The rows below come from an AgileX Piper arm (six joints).
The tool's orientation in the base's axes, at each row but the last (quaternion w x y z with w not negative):
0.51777, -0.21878, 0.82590, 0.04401
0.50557, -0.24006, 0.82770, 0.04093
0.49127, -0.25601, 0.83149, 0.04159
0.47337, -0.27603, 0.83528, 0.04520
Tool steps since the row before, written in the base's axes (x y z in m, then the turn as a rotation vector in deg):
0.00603, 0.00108, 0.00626, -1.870, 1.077, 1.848
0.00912, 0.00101, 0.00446, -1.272, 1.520, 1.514
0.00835, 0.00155, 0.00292, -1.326, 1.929, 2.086
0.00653, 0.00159, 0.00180, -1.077, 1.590, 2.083
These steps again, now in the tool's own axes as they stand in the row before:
-0.00804, -0.00244, 0.00248, -1.268, 1.446, -2.091
-0.00759, -0.00389, 0.00560, -1.363, 1.633, -1.303
-0.00627, -0.00309, 0.00564, -1.979, 1.908, -1.508
-0.00474, -0.00228, 0.00455, -1.934, 1.497, -1.430

